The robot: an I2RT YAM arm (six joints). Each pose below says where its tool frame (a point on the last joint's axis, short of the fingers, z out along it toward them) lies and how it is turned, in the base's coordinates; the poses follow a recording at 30 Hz.
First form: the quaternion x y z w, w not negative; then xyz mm.
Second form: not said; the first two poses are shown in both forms.
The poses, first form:
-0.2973 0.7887 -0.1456 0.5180 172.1 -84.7 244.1
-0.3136 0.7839 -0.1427 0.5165 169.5 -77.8 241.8
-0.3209 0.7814 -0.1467 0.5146 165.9 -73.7 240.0
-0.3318 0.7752 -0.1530 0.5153 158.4 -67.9 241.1
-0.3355 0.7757 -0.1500 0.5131 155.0 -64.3 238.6
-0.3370 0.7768 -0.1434 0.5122 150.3 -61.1 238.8
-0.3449 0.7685 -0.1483 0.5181 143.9 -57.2 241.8
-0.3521 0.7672 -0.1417 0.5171 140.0 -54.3 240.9
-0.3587 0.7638 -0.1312 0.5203 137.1 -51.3 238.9
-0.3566 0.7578 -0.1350 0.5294 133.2 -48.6 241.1
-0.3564 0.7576 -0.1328 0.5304 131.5 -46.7 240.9
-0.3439 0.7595 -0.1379 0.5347 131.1 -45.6 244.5
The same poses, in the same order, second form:
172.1 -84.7 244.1 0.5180 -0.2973 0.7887 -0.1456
169.5 -77.8 241.8 0.5165 -0.3136 0.7839 -0.1427
165.9 -73.7 240.0 0.5146 -0.3209 0.7814 -0.1467
158.4 -67.9 241.1 0.5153 -0.3318 0.7752 -0.1530
155.0 -64.3 238.6 0.5131 -0.3355 0.7757 -0.1500
150.3 -61.1 238.8 0.5122 -0.3370 0.7768 -0.1434
143.9 -57.2 241.8 0.5181 -0.3449 0.7685 -0.1483
140.0 -54.3 240.9 0.5171 -0.3521 0.7672 -0.1417
137.1 -51.3 238.9 0.5203 -0.3587 0.7638 -0.1312
133.2 -48.6 241.1 0.5294 -0.3566 0.7578 -0.1350
131.5 -46.7 240.9 0.5304 -0.3564 0.7576 -0.1328
131.1 -45.6 244.5 0.5347 -0.3439 0.7595 -0.1379

